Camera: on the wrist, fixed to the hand. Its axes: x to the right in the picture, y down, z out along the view.
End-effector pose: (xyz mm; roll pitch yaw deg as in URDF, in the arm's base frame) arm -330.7 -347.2 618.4 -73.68 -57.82 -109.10
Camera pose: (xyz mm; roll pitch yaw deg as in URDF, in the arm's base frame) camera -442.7 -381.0 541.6 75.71 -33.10 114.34
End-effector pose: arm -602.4 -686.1 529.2 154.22 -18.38 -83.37
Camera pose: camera -620.3 -617.6 649.9 168.27 3.64 -2.99
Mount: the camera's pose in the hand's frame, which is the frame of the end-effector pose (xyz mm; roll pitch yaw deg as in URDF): -28.5 68.3 -118.8 10.17 19.05 -81.59
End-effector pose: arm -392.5 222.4 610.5 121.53 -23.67 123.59
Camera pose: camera -405.9 124.1 709.3 153.45 31.21 -172.64
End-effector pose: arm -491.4 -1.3 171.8 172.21 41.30 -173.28
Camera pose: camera -559.4 42.6 286.0 -130.11 -3.24 -96.81
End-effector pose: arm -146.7 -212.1 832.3 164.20 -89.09 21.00
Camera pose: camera -259.2 -291.0 805.9 98.32 -8.00 114.31
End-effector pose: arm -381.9 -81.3 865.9 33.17 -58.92 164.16
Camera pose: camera -452.2 -188.3 809.4 78.22 16.66 125.07
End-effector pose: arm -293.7 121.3 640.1 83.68 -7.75 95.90
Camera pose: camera -415.0 72.9 690.6 137.09 69.69 135.56
